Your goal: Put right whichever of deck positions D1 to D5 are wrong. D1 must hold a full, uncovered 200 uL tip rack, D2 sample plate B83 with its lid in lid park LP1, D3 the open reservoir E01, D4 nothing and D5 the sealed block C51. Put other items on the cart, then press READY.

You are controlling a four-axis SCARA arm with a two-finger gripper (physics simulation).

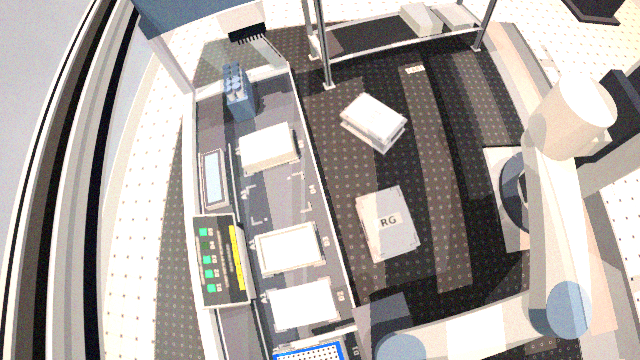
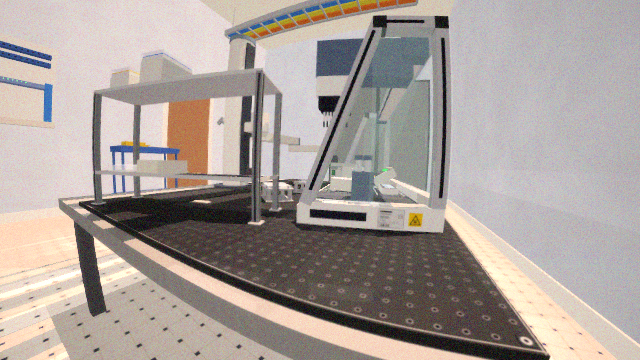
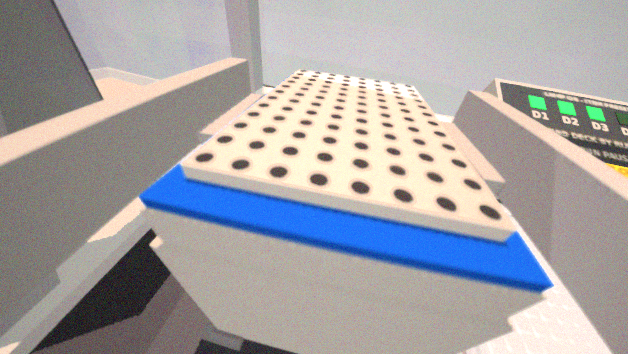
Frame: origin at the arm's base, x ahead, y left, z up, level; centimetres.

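Seen in the pictures: gripper, fingertip midpoint: (image 3: 350, 95); arm's base, origin of the base link: (image 2: 235, 187).
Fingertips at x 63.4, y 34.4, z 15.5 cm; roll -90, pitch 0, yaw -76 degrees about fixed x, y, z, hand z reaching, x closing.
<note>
Offsets run from my fingertips to a thing's top centre. "pt": to the spot under its first point.
A white tip rack {dx -1.7, dy -0.5, dz +0.1 cm} (image 1: 310, 352) (image 3: 330, 135) with a blue band and rows of dark holes is at D1, uncovered. Whether it rests on the deck is unclear. My gripper (image 3: 350, 95) is shut on it, one finger along each long side. A flat white plate {dx +0.9, dy -12.6, dz -8.2 cm} (image 1: 303, 305) is at D2. A pale open-looking tray {dx +3.5, dy -24.7, dz -6.5 cm} (image 1: 290, 248) is at D3. D4 shows bare corner marks. A thick white block {dx +8.4, dy -49.0, dz -4.9 cm} (image 1: 268, 148) is at D5. Their codes are not readable. On the lamp panel {pt dx +16.7, dy -21.5, dz -3.1 cm} (image 1: 220, 260) (image 3: 565, 120), D1, D2, D3 and D5 are lit green and D4 is dark.
A pale block marked RG {dx -18.1, dy -29.7, dz -8.6 cm} (image 1: 387, 222) and a white stacked item {dx -18.1, dy -56.9, dz -8.4 cm} (image 1: 374, 117) stand beside the deck. A blue tube rack (image 1: 239, 95) (image 2: 361, 185) is at the deck's far end. A shelf unit {pt dx -2.0, dy -87.4, dz +2.5 cm} (image 2: 258, 150) stands near it. A pipetting head {dx +9.3, dy -69.2, dz +17.8 cm} (image 1: 247, 32) (image 2: 329, 104) hangs above.
</note>
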